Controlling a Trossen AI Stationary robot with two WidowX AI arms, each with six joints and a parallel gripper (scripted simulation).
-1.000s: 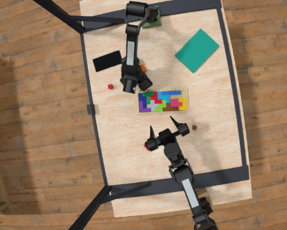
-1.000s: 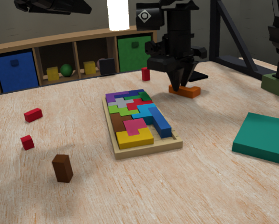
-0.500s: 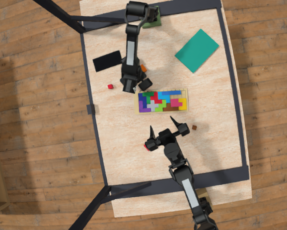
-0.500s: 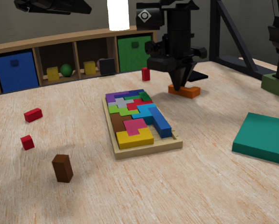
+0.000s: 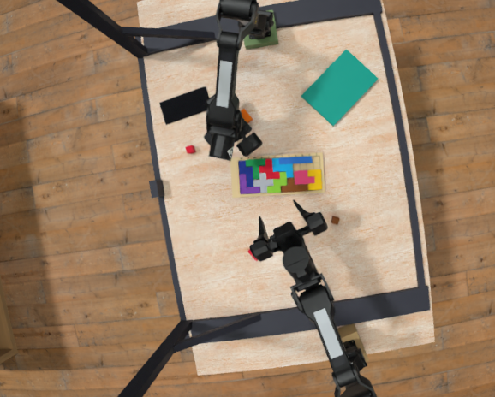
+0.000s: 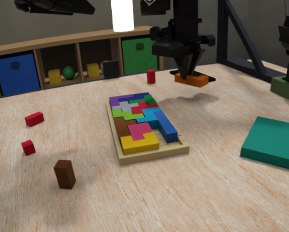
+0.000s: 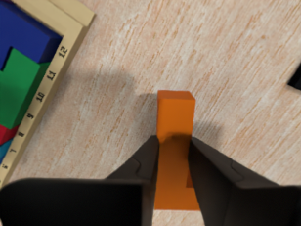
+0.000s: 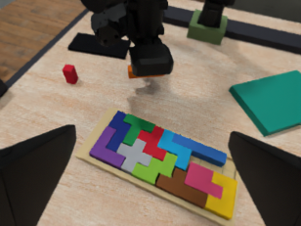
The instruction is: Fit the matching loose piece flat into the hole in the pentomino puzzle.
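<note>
My left hand is 150 mm short of the magenta piece, 190 mm to the left of it and 70 mm above it. The rest, counted from my left hand: yellow piece 170 mm ahead, 210 mm to the right, 70 mm below; then black mat 140 mm behind, 110 mm to the left, 80 mm below; then orange L-shaped piece 10 mm to the left, 40 mm below.
</note>
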